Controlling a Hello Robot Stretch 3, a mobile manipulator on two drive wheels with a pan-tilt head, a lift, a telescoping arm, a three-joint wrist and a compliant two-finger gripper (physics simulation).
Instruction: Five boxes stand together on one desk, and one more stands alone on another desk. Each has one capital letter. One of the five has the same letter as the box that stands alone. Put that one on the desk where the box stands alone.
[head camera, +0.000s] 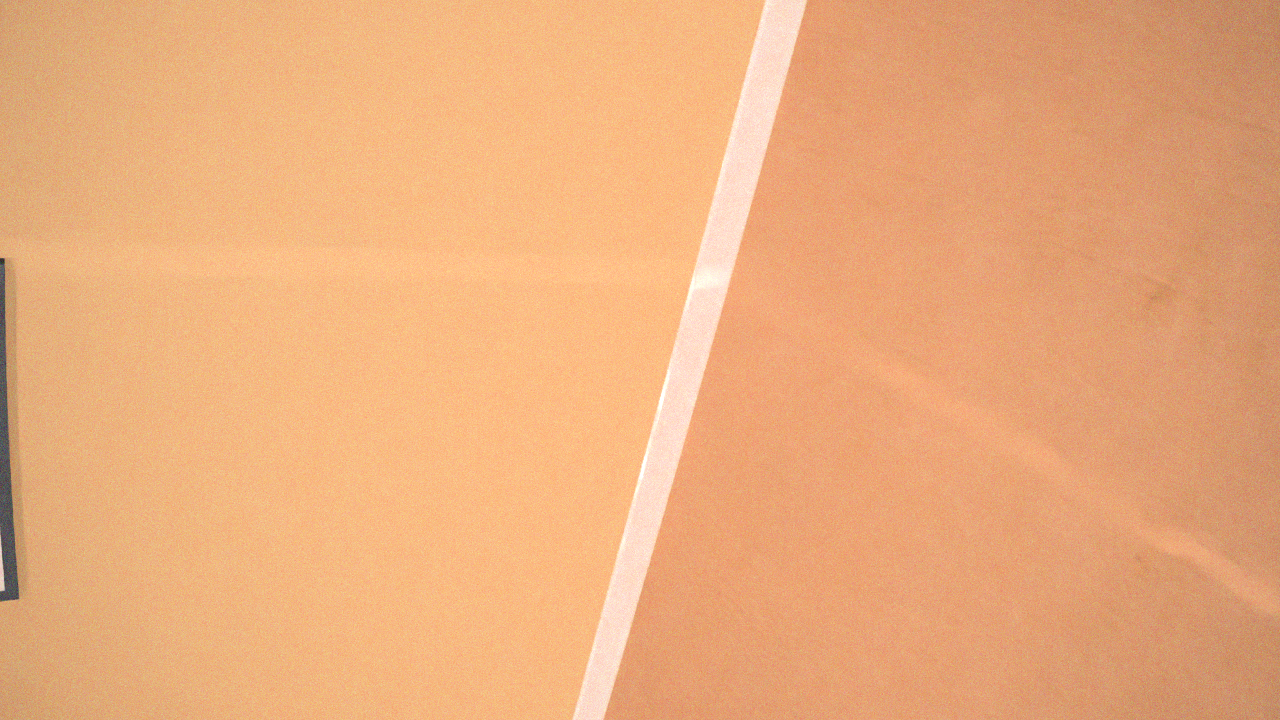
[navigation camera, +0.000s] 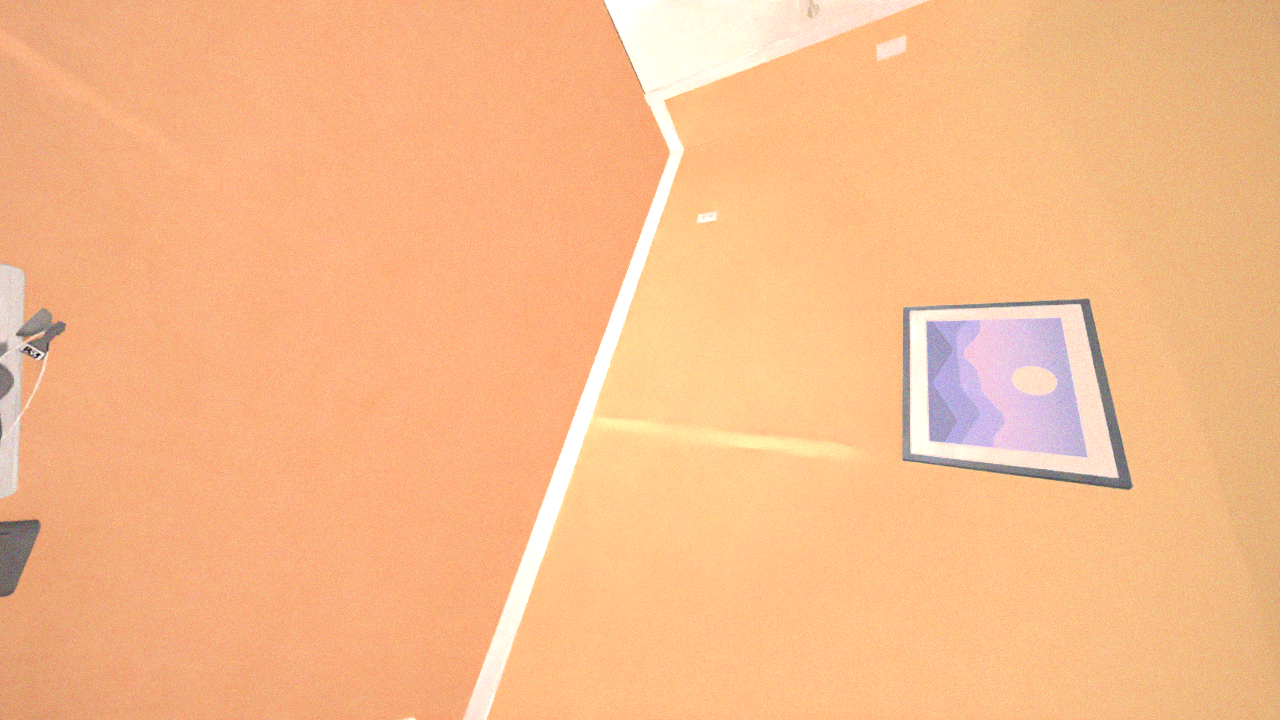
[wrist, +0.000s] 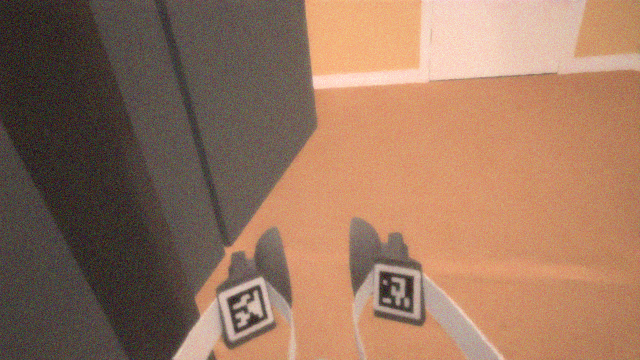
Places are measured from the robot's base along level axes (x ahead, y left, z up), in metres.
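Where they show: gripper, fingertip midpoint: (navigation camera: 7, 302) (wrist: 318, 249).
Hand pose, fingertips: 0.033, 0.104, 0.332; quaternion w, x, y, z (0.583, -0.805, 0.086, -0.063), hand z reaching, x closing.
After its pixels a point has its place, as x, y, z.
My gripper (navigation camera: 19, 351) (wrist: 318, 249) {0.033, 0.104, 0.332} is open, with its two fingers apart and orange-brown floor visible between them in the wrist view. In the navigation camera view, part of it shows at the left edge. None of the lettered boxes shows in the three views. Neither desk can be made out.
A large dark grey panelled piece (wrist: 250, 100) {0.051, 0.832, 0.279} stands close at the left of the wrist view, beside the left finger. A white door (wrist: 495, 37) {1.655, 1.798, 0.246} is beyond the floor (wrist: 475, 175) {0.634, 0.673, 0.000}. A framed picture (navigation camera: 1006, 389) {1.546, -0.003, 1.527} hangs on the yellow-orange wall (head camera: 358, 402) {1.568, -0.011, 0.740} (navigation camera: 760, 555) {1.282, -0.542, 0.915}, above white skirting (head camera: 707, 277) {1.441, -0.219, 0.062} (navigation camera: 572, 465) {1.343, -0.406, 0.087}.
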